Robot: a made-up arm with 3 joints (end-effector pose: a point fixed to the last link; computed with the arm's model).
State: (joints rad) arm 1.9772 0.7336 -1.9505
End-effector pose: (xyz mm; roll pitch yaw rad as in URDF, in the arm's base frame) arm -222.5 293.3 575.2 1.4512 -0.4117 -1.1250
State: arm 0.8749 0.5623 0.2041
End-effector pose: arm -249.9 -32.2 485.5 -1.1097 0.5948 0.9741
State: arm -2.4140 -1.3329 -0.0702
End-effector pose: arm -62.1 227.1 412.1 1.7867 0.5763 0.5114
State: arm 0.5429 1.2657 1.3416
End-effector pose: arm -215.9 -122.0 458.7 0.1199 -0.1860 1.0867
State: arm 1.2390 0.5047 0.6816
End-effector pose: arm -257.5 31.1 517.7 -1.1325 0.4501 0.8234
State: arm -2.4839 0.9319 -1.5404
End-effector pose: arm -198.5 410.0 161.6 -1.0486 -1.1769 1.0179
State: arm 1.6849 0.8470 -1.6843
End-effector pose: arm -209.4 223.0 627.0 1.6249 0.0791 -1.2813
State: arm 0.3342 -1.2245 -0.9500
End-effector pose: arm -100.8 164.4 313.2 -1.5531 0.3775 -0.7262
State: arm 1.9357 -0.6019 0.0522
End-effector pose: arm -187.9 113.5 418.9 -2.6684 0.0331 0.1861
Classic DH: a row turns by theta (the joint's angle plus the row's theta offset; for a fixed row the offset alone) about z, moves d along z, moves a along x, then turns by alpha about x. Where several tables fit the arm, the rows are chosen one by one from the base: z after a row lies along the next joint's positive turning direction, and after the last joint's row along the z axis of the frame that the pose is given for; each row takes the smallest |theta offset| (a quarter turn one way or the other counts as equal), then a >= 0, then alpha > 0; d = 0 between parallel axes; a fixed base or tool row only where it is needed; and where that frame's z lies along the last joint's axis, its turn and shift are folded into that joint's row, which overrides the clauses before.
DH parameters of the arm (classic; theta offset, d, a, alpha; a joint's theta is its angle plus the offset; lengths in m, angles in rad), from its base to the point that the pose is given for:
base (fixed): 1.5708 0.35 0.18 -1.5708
joint 1: 0.0982 0.0682 -0.1803 1.4949
joint 2: -0.3467 -0.0947 0.0156 1.8515
joint 3: -0.5072 -0.2423 -0.0106 -2.372
tool (fixed): -0.9558 -0.0724 0 0

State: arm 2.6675 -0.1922 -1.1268
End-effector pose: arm -236.6 274.1 431.9 2.1804 -0.5794 -0.6629
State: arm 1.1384 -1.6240 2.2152
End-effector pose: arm 68.1 134.6 373.4 2.8029 -0.4468 3.0171
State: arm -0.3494 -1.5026 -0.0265
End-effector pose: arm -27.6 209.3 279.5 -0.4729 0.1109 -0.9314
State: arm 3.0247 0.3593 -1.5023
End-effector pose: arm -240.7 387.5 379.2 1.3033 -1.0465 -0.6586
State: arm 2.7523 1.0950 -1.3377
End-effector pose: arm -175.2 480.8 468.6 1.4921 -0.7123 -1.5162
